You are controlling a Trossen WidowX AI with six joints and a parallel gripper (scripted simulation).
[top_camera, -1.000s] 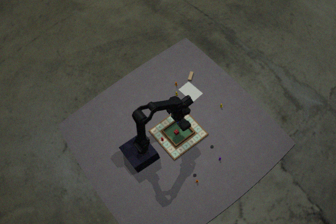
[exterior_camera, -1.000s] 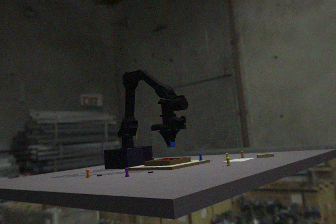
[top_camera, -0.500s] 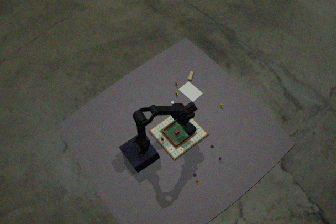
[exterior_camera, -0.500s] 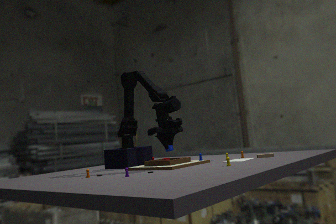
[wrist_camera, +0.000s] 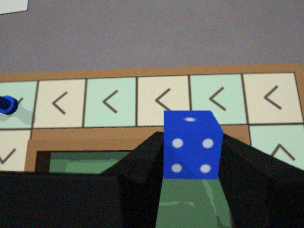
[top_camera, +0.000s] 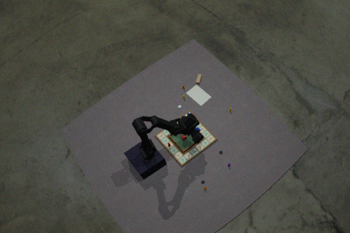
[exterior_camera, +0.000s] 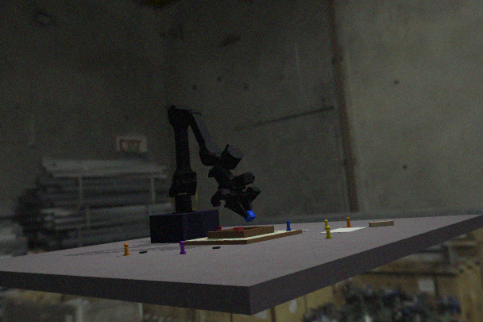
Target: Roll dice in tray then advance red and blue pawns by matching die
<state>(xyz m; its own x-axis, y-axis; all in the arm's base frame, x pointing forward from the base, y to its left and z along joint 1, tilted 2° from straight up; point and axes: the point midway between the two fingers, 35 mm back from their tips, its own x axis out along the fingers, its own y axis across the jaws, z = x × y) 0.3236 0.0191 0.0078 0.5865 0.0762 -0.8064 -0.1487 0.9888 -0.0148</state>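
My gripper tip is now 190 mm past the red pawn, 40 mm above it and 20 mm to the right of it. Also, from my gripper tip: blue pawn 150 mm to the left, 40 mm below, 10 mm ahead; then white disc 250 mm to the left, 70 mm below; then purple pawn 290 mm to the right, 60 mm below, 60 mm ahead.
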